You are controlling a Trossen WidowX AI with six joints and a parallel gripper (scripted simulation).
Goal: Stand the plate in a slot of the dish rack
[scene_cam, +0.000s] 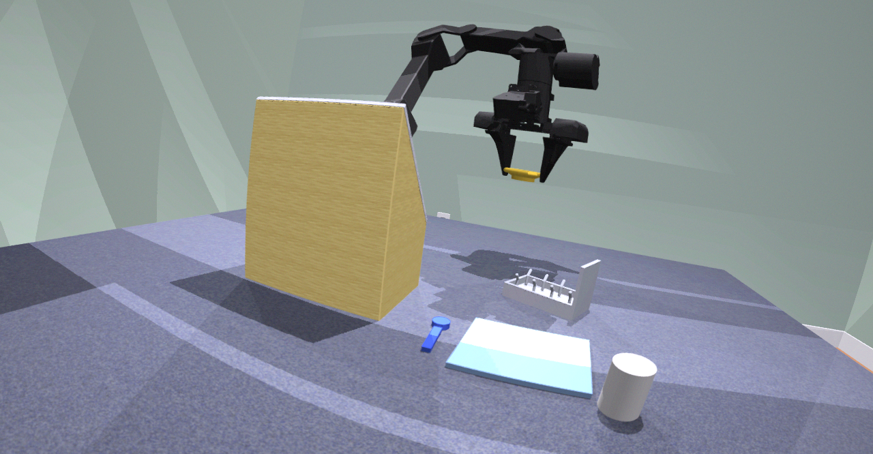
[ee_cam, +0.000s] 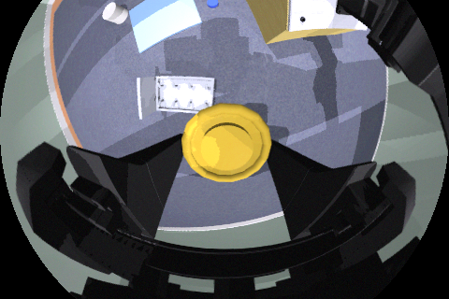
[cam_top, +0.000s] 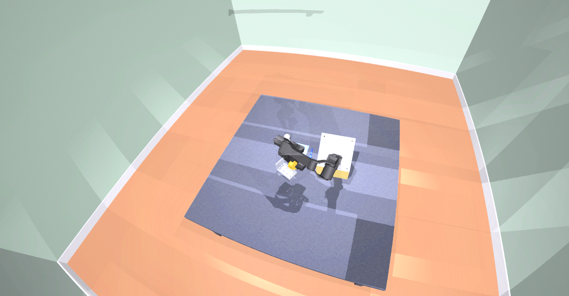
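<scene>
Right now my gripper tip is 16 cm above the grey dish rack, 7 cm short of it and 5 cm to the left of it. The rest, counted from my gripper tip: yellow plate (1 cm above); then pale blue flat board (24 cm to the right, 18 cm below, 5 cm ahead); then blue spoon (23 cm to the right, 18 cm below, 6 cm behind).
</scene>
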